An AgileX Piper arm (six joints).
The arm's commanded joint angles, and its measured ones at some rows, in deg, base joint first. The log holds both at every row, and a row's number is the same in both.
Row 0, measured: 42.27 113.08 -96.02 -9.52 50.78 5.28
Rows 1 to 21, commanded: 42.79 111.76 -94.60 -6.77 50.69 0.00; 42.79 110.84 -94.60 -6.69 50.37 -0.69; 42.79 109.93 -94.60 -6.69 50.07 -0.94; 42.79 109.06 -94.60 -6.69 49.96 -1.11; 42.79 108.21 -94.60 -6.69 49.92 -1.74; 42.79 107.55 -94.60 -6.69 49.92 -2.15; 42.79 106.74 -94.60 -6.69 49.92 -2.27; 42.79 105.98 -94.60 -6.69 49.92 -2.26; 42.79 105.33 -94.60 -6.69 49.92 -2.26; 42.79 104.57 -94.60 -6.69 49.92 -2.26; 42.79 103.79 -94.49 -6.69 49.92 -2.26; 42.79 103.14 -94.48 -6.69 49.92 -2.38; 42.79 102.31 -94.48 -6.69 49.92 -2.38; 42.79 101.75 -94.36 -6.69 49.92 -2.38; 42.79 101.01 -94.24 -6.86 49.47 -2.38; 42.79 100.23 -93.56 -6.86 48.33 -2.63; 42.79 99.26 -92.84 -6.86 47.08 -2.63; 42.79 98.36 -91.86 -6.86 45.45 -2.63; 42.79 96.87 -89.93 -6.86 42.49 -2.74; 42.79 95.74 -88.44 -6.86 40.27 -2.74; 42.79 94.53 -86.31 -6.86 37.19 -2.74
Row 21, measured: 42.75 99.02 -91.84 -6.77 45.90 -2.11
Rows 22 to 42, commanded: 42.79 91.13 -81.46 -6.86 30.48 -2.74; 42.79 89.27 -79.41 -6.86 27.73 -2.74; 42.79 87.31 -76.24 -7.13 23.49 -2.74; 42.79 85.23 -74.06 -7.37 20.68 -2.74; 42.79 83.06 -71.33 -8.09 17.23 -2.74; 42.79 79.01 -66.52 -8.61 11.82 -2.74; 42.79 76.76 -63.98 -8.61 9.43 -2.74; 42.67 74.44 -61.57 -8.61 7.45 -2.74; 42.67 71.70 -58.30 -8.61 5.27 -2.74; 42.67 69.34 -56.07 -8.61 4.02 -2.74; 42.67 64.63 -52.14 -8.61 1.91 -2.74; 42.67 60.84 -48.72 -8.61 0.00 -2.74; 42.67 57.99 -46.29 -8.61 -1.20 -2.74; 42.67 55.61 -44.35 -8.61 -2.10 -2.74; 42.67 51.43 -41.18 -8.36 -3.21 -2.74; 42.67 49.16 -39.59 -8.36 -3.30 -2.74; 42.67 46.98 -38.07 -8.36 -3.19 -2.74; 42.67 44.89 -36.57 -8.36 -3.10 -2.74; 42.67 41.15 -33.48 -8.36 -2.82 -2.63; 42.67 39.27 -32.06 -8.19 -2.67 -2.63; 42.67 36.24 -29.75 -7.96 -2.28 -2.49
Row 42, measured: 42.75 43.85 -35.63 -8.20 -2.51 -2.34
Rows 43 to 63, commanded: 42.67 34.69 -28.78 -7.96 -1.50 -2.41; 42.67 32.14 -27.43 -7.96 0.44 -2.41; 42.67 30.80 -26.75 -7.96 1.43 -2.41; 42.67 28.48 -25.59 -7.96 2.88 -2.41; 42.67 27.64 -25.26 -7.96 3.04 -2.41; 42.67 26.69 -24.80 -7.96 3.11 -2.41; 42.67 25.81 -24.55 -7.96 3.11 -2.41; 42.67 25.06 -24.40 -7.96 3.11 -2.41; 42.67 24.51 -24.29 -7.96 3.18 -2.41; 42.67 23.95 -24.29 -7.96 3.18 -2.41; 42.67 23.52 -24.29 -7.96 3.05 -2.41; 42.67 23.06 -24.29 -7.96 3.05 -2.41; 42.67 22.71 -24.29 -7.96 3.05 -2.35; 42.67 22.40 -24.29 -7.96 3.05 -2.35; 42.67 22.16 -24.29 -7.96 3.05 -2.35; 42.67 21.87 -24.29 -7.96 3.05 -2.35; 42.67 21.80 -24.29 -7.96 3.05 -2.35; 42.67 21.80 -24.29 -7.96 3.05 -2.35; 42.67 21.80 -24.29 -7.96 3.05 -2.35; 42.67 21.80 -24.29 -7.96 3.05 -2.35; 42.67 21.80 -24.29 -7.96 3.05 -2.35
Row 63, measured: 42.75 22.02 -24.55 -8.09 2.85 -2.34
